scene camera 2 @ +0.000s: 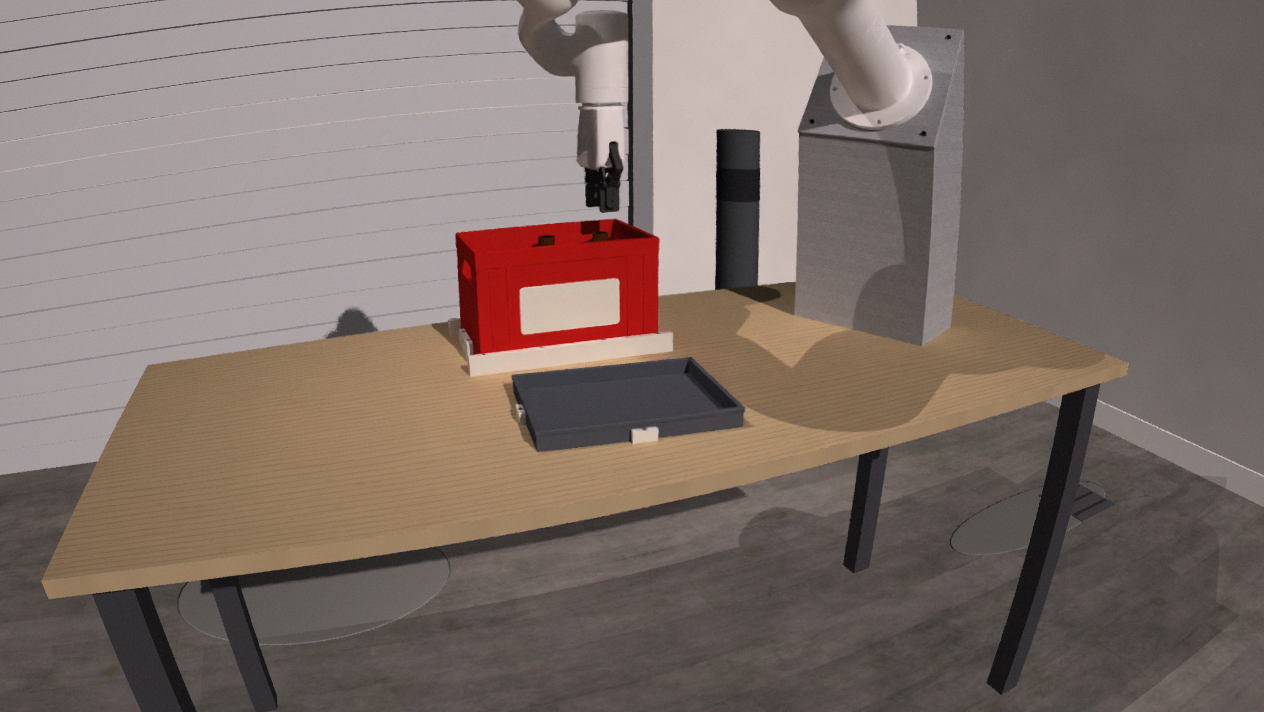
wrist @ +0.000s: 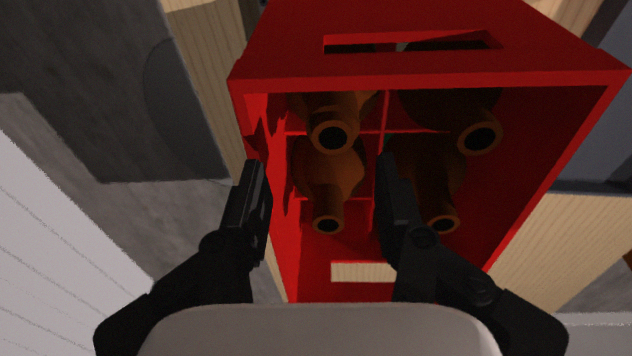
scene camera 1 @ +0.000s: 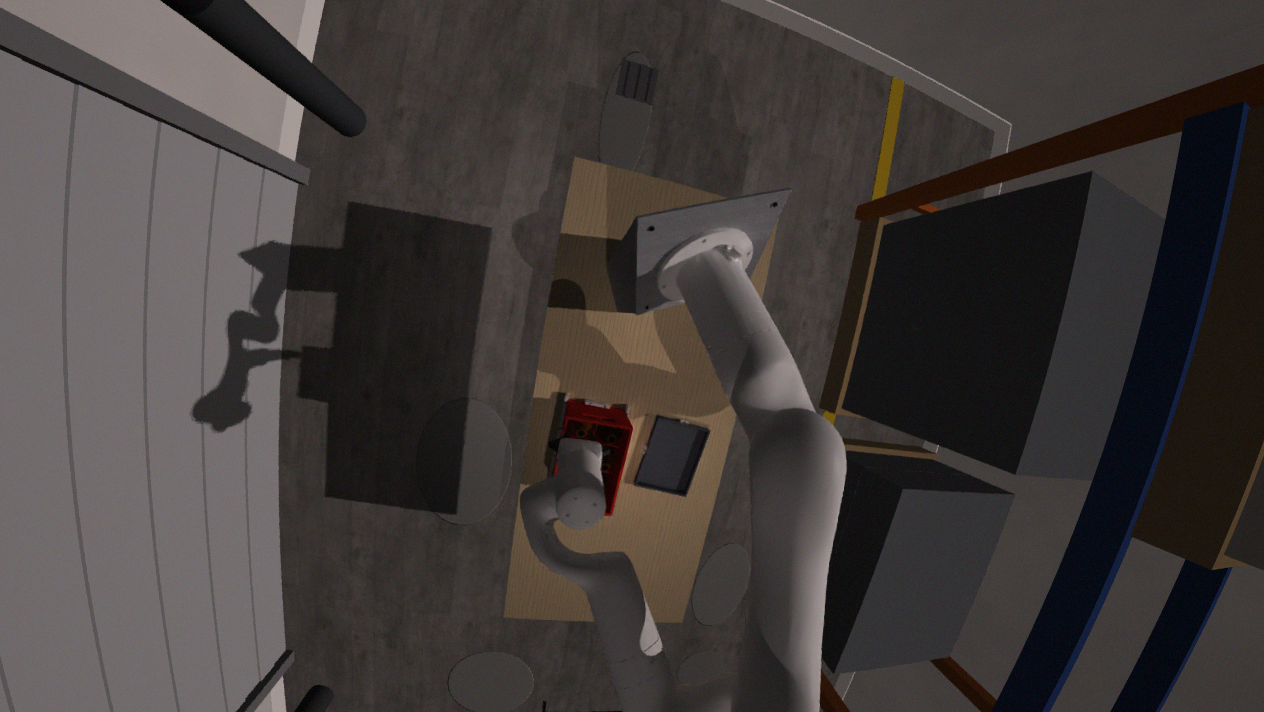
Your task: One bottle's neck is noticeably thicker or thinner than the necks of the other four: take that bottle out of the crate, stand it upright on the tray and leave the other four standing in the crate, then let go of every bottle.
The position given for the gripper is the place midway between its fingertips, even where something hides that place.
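Gripper (scene camera 2: 602, 209), also at (wrist: 320, 176) and (scene camera 1: 579, 436). Pale strip (scene camera 2: 627, 346).
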